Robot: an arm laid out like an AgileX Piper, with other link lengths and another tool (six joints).
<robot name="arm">
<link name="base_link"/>
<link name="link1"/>
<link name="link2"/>
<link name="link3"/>
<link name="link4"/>
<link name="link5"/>
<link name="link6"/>
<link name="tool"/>
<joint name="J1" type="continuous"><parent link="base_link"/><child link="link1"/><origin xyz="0 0 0.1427" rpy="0 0 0"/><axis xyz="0 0 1"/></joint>
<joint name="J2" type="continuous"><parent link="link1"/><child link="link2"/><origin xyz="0 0 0" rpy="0 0 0"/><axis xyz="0 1 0"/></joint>
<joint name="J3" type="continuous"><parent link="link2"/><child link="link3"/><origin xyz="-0.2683 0 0.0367" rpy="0 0 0"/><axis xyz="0 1 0"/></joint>
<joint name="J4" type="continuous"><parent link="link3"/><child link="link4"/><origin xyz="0.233 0 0.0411" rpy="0 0 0"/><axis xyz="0.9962 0 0.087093"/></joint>
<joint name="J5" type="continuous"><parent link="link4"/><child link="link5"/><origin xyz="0 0 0" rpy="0 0 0"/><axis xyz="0 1 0"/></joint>
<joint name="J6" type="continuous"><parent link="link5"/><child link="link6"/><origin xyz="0.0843 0 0.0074" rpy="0 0 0"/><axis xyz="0.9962 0 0.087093"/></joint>
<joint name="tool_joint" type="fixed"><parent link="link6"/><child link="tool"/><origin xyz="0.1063 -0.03 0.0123" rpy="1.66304 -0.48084 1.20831"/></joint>
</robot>
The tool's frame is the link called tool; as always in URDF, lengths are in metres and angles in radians. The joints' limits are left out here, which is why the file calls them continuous.
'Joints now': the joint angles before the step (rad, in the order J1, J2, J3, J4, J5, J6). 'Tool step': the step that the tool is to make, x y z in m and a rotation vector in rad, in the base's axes. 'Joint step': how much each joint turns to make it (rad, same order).
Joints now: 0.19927 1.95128 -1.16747 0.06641 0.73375 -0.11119
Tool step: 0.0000 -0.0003 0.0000 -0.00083 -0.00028 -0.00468
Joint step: 0.00006 0.00011 -0.00007 -0.00226 -0.00042 0.00624
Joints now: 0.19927 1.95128 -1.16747 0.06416 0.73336 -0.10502
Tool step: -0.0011 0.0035 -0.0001 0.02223 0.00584 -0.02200
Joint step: -0.00007 0.00008 -0.00216 0.02902 0.00323 0.00356
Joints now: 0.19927 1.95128 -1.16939 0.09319 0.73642 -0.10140
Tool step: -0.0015 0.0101 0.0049 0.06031 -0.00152 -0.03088
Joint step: -0.00008 -0.01593 -0.00002 0.07931 0.00428 -0.01934
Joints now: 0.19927 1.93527 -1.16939 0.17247 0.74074 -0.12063
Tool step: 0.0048 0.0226 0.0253 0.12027 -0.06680 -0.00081
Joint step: 0.00451 -0.06615 0.00010 0.15568 -0.00829 -0.09318
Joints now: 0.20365 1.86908 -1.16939 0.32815 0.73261 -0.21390
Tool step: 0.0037 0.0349 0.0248 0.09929 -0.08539 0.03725
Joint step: 0.05317 -0.05332 -0.00090 0.12717 -0.03647 -0.07157
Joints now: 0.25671 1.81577 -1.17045 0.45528 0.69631 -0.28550
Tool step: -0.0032 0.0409 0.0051 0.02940 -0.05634 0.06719
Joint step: 0.10567 -0.00005 -0.00025 0.03527 -0.06771 -0.00724
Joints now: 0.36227 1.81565 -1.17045 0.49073 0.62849 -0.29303
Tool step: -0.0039 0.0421 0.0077 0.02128 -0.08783 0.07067
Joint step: 0.11707 -0.00010 0.00002 0.01063 -0.10092 -0.00006
